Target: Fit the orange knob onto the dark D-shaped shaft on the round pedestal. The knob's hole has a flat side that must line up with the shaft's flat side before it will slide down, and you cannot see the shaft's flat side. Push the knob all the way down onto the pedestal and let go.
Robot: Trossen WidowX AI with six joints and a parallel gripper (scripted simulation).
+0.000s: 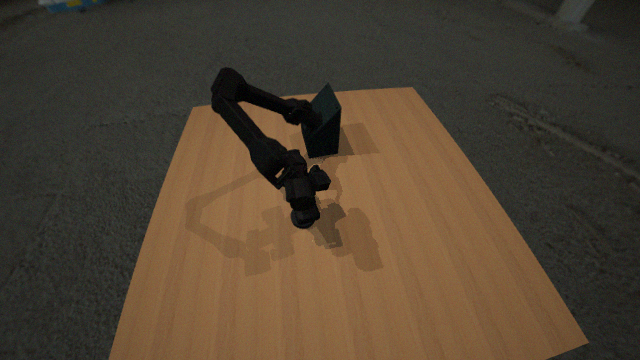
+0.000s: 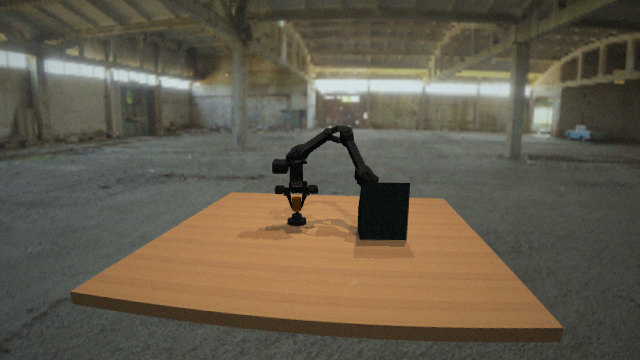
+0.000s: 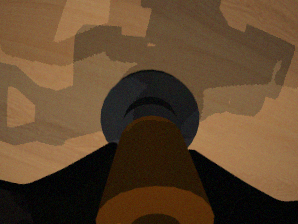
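My gripper tip is now 20 mm below the orange knob. Round my gripper tip: dark round pedestal 40 mm below.
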